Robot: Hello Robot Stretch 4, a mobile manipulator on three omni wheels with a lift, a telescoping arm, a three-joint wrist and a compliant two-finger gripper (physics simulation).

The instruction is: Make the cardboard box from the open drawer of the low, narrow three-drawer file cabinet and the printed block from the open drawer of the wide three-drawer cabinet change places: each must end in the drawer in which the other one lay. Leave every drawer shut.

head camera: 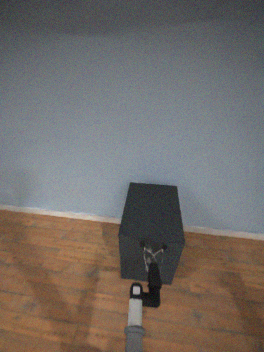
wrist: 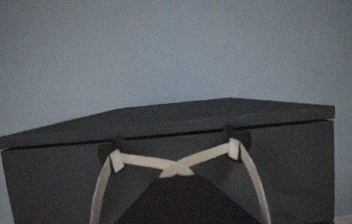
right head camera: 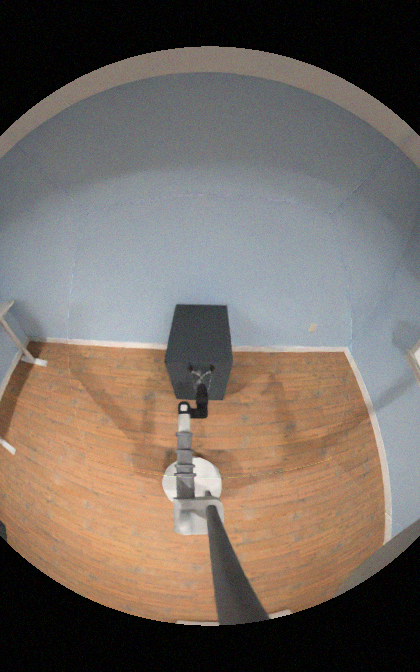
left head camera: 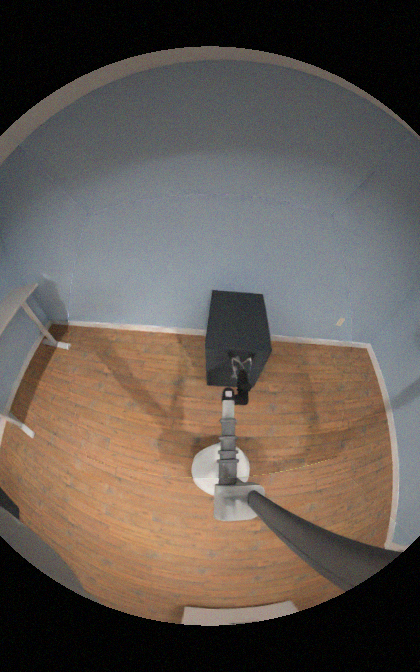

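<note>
The low, narrow dark file cabinet [head camera: 153,210] [left head camera: 237,317] [right head camera: 201,330] [wrist: 295,170] stands against the wall, with no drawer visibly pulled out. My gripper [head camera: 153,246] [left head camera: 242,355] [right head camera: 201,368] [wrist: 173,142] is open, its fingers spread wide and no object seen between them. The dark fingertips are at the upper part of the cabinet's front, just below the top edge in the wrist view; whether they touch it I cannot tell. The gripper and arm cover the knobs. The cardboard box, the printed block and the wide three-drawer cabinet cannot be made out.
A pale table [left head camera: 14,303] [right head camera: 6,308] with white feet stands at the far left. A large grey shape [left head camera: 37,542] is at the lower left edge of the left head view. A white object [left head camera: 240,615] lies at the bottom edge. The blue wall runs behind the cabinet.
</note>
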